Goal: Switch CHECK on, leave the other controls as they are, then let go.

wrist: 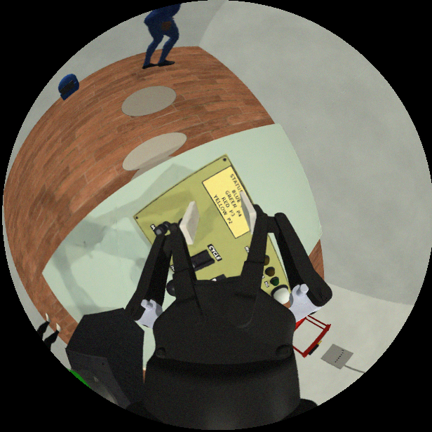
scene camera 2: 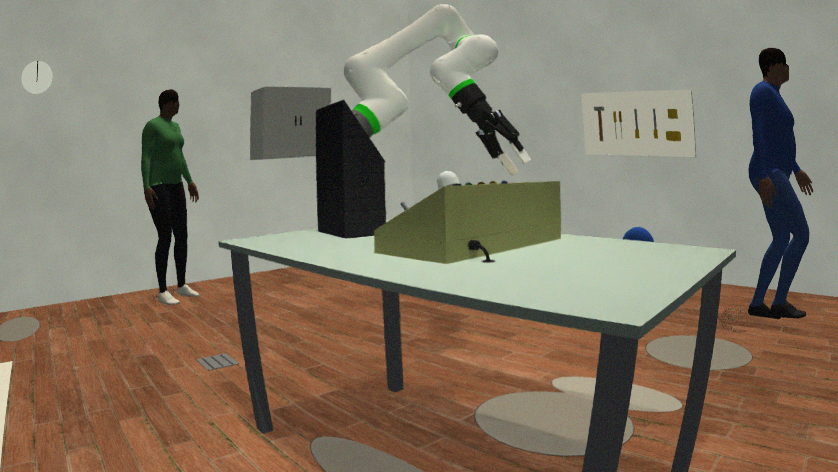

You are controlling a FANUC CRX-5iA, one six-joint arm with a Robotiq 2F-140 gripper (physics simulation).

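Places are measured from the arm's base along level axes (x down, y ahead, z right), in millimetres.
Where they show: gripper, fingertip midpoint: (scene camera 2: 521, 167); arm's base at its link origin: (scene camera 2: 348, 132).
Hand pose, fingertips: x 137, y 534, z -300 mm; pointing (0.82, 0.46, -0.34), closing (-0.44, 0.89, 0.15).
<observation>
Each offset is from my fingertips to the top centre of the thing. "spot": to the spot under its first point. Level surfaces: height alone.
The olive control box (scene camera 2: 504, 216) (wrist: 212, 175) stands on the table, its sloped face towards the wrist camera. No label reading CHECK can be made out. A black knob (wrist: 161, 229) is at the panel's left edge beside a mostly hidden label. A black rocker or slot (wrist: 202, 260) sits beside the CYCLE label (wrist: 214, 252). My gripper (scene camera 2: 517, 160) (wrist: 218, 204) is partly open above the panel, with nothing seen between its pale fingertips. The right finger overlaps the yellow status card (wrist: 225, 202) in the wrist view. The gripper body hides the panel's lower part.
Small dark lamps (wrist: 270, 271) and a white dome @(spot: dx +23, dy +135, dz +356 mm) (scene camera 2: 448, 178) (wrist: 281, 294) are on the box. A metal lever @(dx +83, dy -42, dz +366 mm) (scene camera 2: 404, 205) sticks up from its slope. The black robot pedestal (scene camera 2: 345, 175) (wrist: 102, 340) stands behind. A person in blue (scene camera 2: 774, 134) (wrist: 162, 32) stands beyond the table @(dx +212 mm) (scene camera 2: 656, 275).
</observation>
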